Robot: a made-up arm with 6 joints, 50 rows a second.
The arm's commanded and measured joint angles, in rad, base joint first. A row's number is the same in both.
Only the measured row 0 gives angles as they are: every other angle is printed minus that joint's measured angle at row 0.
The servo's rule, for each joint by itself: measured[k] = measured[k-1] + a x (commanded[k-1-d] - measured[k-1]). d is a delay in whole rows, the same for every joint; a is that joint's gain. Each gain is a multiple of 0.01, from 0.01 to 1. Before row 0 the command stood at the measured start. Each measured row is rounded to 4 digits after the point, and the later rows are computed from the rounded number. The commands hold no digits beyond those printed.
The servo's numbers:
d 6
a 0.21 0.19 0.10 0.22 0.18 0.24
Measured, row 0: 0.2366 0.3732 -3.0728 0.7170 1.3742 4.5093
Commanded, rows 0 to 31: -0.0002 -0.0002 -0.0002 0.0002 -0.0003 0.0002; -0.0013 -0.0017 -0.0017 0.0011 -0.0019 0.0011; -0.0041 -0.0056 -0.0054 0.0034 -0.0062 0.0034; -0.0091 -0.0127 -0.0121 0.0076 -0.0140 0.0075; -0.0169 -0.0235 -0.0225 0.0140 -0.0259 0.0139; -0.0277 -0.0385 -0.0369 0.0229 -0.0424 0.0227; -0.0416 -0.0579 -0.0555 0.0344 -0.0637 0.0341; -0.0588 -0.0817 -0.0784 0.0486 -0.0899 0.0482; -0.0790 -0.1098 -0.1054 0.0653 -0.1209 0.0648; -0.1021 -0.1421 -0.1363 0.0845 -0.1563 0.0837; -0.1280 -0.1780 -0.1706 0.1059 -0.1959 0.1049; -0.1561 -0.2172 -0.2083 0.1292 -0.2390 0.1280; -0.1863 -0.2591 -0.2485 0.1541 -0.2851 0.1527; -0.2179 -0.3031 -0.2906 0.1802 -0.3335 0.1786; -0.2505 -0.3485 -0.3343 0.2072 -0.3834 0.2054; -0.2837 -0.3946 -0.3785 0.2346 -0.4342 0.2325; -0.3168 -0.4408 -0.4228 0.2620 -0.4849 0.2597; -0.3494 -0.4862 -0.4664 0.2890 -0.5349 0.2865; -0.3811 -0.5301 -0.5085 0.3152 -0.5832 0.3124; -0.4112 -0.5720 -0.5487 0.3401 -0.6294 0.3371; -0.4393 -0.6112 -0.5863 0.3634 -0.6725 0.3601; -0.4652 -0.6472 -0.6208 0.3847 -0.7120 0.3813; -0.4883 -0.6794 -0.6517 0.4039 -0.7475 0.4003; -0.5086 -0.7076 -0.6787 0.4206 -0.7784 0.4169; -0.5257 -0.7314 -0.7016 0.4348 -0.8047 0.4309; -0.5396 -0.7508 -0.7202 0.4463 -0.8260 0.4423; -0.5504 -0.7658 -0.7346 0.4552 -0.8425 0.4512; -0.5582 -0.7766 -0.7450 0.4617 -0.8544 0.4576; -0.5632 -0.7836 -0.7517 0.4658 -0.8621 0.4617; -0.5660 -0.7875 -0.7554 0.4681 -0.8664 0.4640; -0.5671 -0.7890 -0.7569 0.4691 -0.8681 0.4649; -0.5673 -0.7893 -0.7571 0.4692 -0.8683 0.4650
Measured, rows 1 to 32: 0.0000 0.0000 0.0000 0.0000 0.0000 0.0000; 0.0000 0.0000 0.0000 0.0000 0.0000 0.0000; 0.0000 0.0000 0.0000 0.0000 0.0000 0.0000; 0.0000 0.0000 0.0000 0.0000 0.0000 0.0000; 0.0000 0.0000 0.0000 0.0000 0.0000 0.0000; 0.0000 0.0000 0.0000 0.0000 0.0000 0.0000; 0.0000 0.0000 0.0000 0.0000 -0.0001 0.0000; -0.0003 -0.0003 -0.0002 0.0002 -0.0004 0.0003; -0.0011 -0.0013 -0.0007 0.0009 -0.0014 0.0010; -0.0028 -0.0035 -0.0018 0.0024 -0.0037 0.0026; -0.0058 -0.0073 -0.0039 0.0050 -0.0077 0.0053; -0.0104 -0.0132 -0.0072 0.0089 -0.0139 0.0095; -0.0170 -0.0217 -0.0120 0.0145 -0.0229 0.0154; -0.0258 -0.0331 -0.0186 0.0220 -0.0350 0.0233; -0.0370 -0.0477 -0.0273 0.0315 -0.0505 0.0333; -0.0507 -0.0656 -0.0382 0.0432 -0.0695 0.0454; -0.0669 -0.0870 -0.0514 0.0570 -0.0923 0.0597; -0.0856 -0.1117 -0.0671 0.0729 -0.1187 0.0761; -0.1067 -0.1397 -0.0852 0.0908 -0.1487 0.0945; -0.1301 -0.1707 -0.1057 0.1105 -0.1820 0.1147; -0.1554 -0.2045 -0.1286 0.1318 -0.2183 0.1365; -0.1823 -0.2406 -0.1536 0.1544 -0.2572 0.1595; -0.2105 -0.2786 -0.1805 0.1781 -0.2982 0.1835; -0.2397 -0.3180 -0.2091 0.2025 -0.3408 0.2082; -0.2694 -0.3583 -0.2390 0.2273 -0.3844 0.2332; -0.2992 -0.3989 -0.2700 0.2521 -0.4285 0.2581; -0.3286 -0.4392 -0.3016 0.2766 -0.4724 0.2826; -0.3573 -0.4787 -0.3335 0.3004 -0.5155 0.3063; -0.3848 -0.5168 -0.3653 0.3232 -0.5573 0.3289; -0.4108 -0.5531 -0.3966 0.3446 -0.5971 0.3500; -0.4349 -0.5870 -0.4271 0.3644 -0.6345 0.3694; -0.4569 -0.6181 -0.4564 0.3824 -0.6690 0.3869
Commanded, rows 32 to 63: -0.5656 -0.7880 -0.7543 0.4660 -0.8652 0.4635; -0.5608 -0.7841 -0.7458 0.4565 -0.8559 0.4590; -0.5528 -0.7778 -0.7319 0.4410 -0.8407 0.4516; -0.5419 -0.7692 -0.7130 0.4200 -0.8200 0.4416; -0.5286 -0.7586 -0.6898 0.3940 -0.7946 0.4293; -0.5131 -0.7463 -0.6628 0.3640 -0.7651 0.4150; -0.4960 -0.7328 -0.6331 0.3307 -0.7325 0.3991; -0.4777 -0.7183 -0.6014 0.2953 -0.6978 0.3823; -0.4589 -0.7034 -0.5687 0.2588 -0.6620 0.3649; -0.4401 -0.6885 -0.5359 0.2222 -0.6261 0.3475; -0.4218 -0.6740 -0.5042 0.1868 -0.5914 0.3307; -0.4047 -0.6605 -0.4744 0.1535 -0.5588 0.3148; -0.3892 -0.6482 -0.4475 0.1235 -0.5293 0.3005; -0.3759 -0.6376 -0.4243 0.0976 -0.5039 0.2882; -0.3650 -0.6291 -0.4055 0.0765 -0.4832 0.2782; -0.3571 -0.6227 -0.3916 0.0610 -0.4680 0.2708; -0.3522 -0.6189 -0.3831 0.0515 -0.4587 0.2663; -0.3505 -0.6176 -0.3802 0.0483 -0.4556 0.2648; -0.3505 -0.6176 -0.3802 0.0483 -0.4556 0.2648; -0.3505 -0.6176 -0.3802 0.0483 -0.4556 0.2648; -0.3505 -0.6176 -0.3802 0.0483 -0.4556 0.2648; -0.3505 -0.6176 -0.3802 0.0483 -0.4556 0.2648; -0.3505 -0.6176 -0.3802 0.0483 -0.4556 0.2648; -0.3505 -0.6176 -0.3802 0.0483 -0.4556 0.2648; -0.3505 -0.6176 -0.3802 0.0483 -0.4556 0.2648; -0.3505 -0.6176 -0.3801 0.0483 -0.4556 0.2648; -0.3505 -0.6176 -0.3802 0.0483 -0.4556 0.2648; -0.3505 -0.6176 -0.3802 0.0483 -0.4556 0.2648; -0.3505 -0.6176 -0.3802 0.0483 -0.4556 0.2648; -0.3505 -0.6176 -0.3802 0.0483 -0.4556 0.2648; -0.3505 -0.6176 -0.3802 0.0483 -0.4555 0.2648; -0.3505 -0.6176 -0.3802 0.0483 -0.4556 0.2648
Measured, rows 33 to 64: -0.4765 -0.6462 -0.4842 0.3984 -0.7002 0.4023; -0.4937 -0.6710 -0.5103 0.4123 -0.7280 0.4156; -0.5083 -0.6924 -0.5344 0.4241 -0.7521 0.4267; -0.5204 -0.7105 -0.5565 0.4338 -0.7727 0.4357; -0.5302 -0.7254 -0.5765 0.4416 -0.7899 0.4427; -0.5380 -0.7375 -0.5946 0.4477 -0.8040 0.4481; -0.5438 -0.7471 -0.6106 0.4517 -0.8150 0.4518; -0.5474 -0.7541 -0.6241 0.4528 -0.8224 0.4535; -0.5485 -0.7586 -0.6349 0.4502 -0.8257 0.4530; -0.5471 -0.7606 -0.6427 0.4436 -0.8247 0.4503; -0.5432 -0.7602 -0.6474 0.4327 -0.8193 0.4453; -0.5369 -0.7576 -0.6489 0.4176 -0.8095 0.4380; -0.5283 -0.7529 -0.6473 0.3985 -0.7956 0.4287; -0.5177 -0.7463 -0.6427 0.3758 -0.7780 0.4176; -0.5054 -0.7381 -0.6353 0.3501 -0.7571 0.4050; -0.4917 -0.7287 -0.6254 0.3220 -0.7335 0.3912; -0.4770 -0.7183 -0.6133 0.2923 -0.7079 0.3767; -0.4618 -0.7073 -0.5994 0.2618 -0.6811 0.3618; -0.4466 -0.6961 -0.5842 0.2314 -0.6538 0.3471; -0.4318 -0.6850 -0.5682 0.2020 -0.6268 0.3330; -0.4178 -0.6744 -0.5519 0.1744 -0.6010 0.3198; -0.4051 -0.6646 -0.5359 0.1495 -0.5771 0.3080; -0.3940 -0.6559 -0.5206 0.1279 -0.5558 0.2980; -0.3849 -0.6486 -0.5066 0.1104 -0.5378 0.2900; -0.3777 -0.6427 -0.4940 0.0967 -0.5230 0.2840; -0.3720 -0.6379 -0.4826 0.0861 -0.5109 0.2794; -0.3675 -0.6340 -0.4724 0.0778 -0.5009 0.2759; -0.3639 -0.6309 -0.4632 0.0713 -0.4927 0.2732; -0.3611 -0.6284 -0.4549 0.0662 -0.4860 0.2712; -0.3589 -0.6263 -0.4474 0.0623 -0.4805 0.2697; -0.3571 -0.6246 -0.4407 0.0592 -0.4760 0.2685; -0.3557 -0.6233 -0.4346 0.0568 -0.4723 0.2676
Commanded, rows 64 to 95: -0.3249 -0.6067 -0.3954 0.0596 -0.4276 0.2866; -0.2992 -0.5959 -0.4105 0.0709 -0.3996 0.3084; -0.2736 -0.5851 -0.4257 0.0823 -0.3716 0.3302; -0.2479 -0.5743 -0.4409 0.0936 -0.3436 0.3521; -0.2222 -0.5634 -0.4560 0.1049 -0.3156 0.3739; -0.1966 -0.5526 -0.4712 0.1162 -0.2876 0.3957; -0.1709 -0.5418 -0.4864 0.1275 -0.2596 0.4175; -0.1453 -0.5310 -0.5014 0.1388 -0.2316 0.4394; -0.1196 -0.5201 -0.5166 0.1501 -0.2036 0.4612; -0.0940 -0.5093 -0.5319 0.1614 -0.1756 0.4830; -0.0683 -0.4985 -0.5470 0.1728 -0.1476 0.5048; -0.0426 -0.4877 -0.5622 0.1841 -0.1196 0.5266; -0.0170 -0.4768 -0.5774 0.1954 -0.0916 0.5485; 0.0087 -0.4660 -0.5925 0.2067 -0.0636 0.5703; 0.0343 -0.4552 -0.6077 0.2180 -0.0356 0.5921; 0.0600 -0.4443 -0.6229 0.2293 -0.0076 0.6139; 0.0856 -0.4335 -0.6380 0.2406 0.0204 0.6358; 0.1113 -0.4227 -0.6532 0.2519 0.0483 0.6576; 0.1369 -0.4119 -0.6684 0.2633 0.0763 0.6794; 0.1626 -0.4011 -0.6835 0.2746 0.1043 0.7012; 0.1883 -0.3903 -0.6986 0.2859 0.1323 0.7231; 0.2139 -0.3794 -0.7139 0.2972 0.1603 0.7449; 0.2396 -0.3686 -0.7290 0.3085 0.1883 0.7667; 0.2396 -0.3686 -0.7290 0.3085 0.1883 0.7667; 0.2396 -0.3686 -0.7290 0.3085 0.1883 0.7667; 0.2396 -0.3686 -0.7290 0.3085 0.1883 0.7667; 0.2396 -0.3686 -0.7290 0.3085 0.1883 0.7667; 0.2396 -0.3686 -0.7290 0.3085 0.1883 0.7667; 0.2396 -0.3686 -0.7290 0.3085 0.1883 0.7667; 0.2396 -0.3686 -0.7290 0.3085 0.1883 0.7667; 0.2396 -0.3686 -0.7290 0.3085 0.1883 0.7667; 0.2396 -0.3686 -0.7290 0.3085 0.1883 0.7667
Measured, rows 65 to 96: -0.3546 -0.6222 -0.4292 0.0549 -0.4693 0.2669; -0.3537 -0.6213 -0.4243 0.0534 -0.4668 0.2664; -0.3530 -0.6206 -0.4199 0.0523 -0.4648 0.2660; -0.3525 -0.6200 -0.4159 0.0514 -0.4631 0.2657; -0.3521 -0.6195 -0.4123 0.0507 -0.4617 0.2655; -0.3518 -0.6191 -0.4091 0.0502 -0.4606 0.2653; -0.3462 -0.6167 -0.4077 0.0523 -0.4547 0.2704; -0.3363 -0.6127 -0.4080 0.0564 -0.4448 0.2795; -0.3231 -0.6075 -0.4098 0.0621 -0.4316 0.2917; -0.3073 -0.6012 -0.4129 0.0690 -0.4158 0.3062; -0.2894 -0.5940 -0.4172 0.0769 -0.3978 0.3224; -0.2699 -0.5861 -0.4226 0.0855 -0.3780 0.3400; -0.2491 -0.5777 -0.4290 0.0947 -0.3567 0.3586; -0.2273 -0.5688 -0.4362 0.1044 -0.3342 0.3780; -0.2047 -0.5595 -0.4442 0.1145 -0.3107 0.3980; -0.1815 -0.5500 -0.4530 0.1248 -0.2864 0.4184; -0.1577 -0.5402 -0.4624 0.1354 -0.2614 0.4391; -0.1335 -0.5302 -0.4724 0.1461 -0.2359 0.4601; -0.1090 -0.5201 -0.4829 0.1569 -0.2099 0.4813; -0.0843 -0.5098 -0.4939 0.1679 -0.1836 0.5027; -0.0594 -0.4994 -0.5053 0.1789 -0.1570 0.5242; -0.0343 -0.4889 -0.5171 0.1900 -0.1301 0.5457; -0.0091 -0.4784 -0.5292 0.2011 -0.1030 0.5673; 0.0162 -0.4678 -0.5416 0.2123 -0.0758 0.5890; 0.0415 -0.4572 -0.5543 0.2235 -0.0484 0.6107; 0.0669 -0.4465 -0.5672 0.2347 -0.0209 0.6324; 0.0924 -0.4358 -0.5803 0.2460 0.0067 0.6542; 0.1179 -0.4251 -0.5937 0.2573 0.0343 0.6760; 0.1435 -0.4144 -0.6072 0.2686 0.0620 0.6978; 0.1637 -0.4057 -0.6194 0.2774 0.0847 0.7143; 0.1796 -0.3987 -0.6304 0.2842 0.1033 0.7269; 0.1922 -0.3930 -0.6403 0.2895 0.1186 0.7365
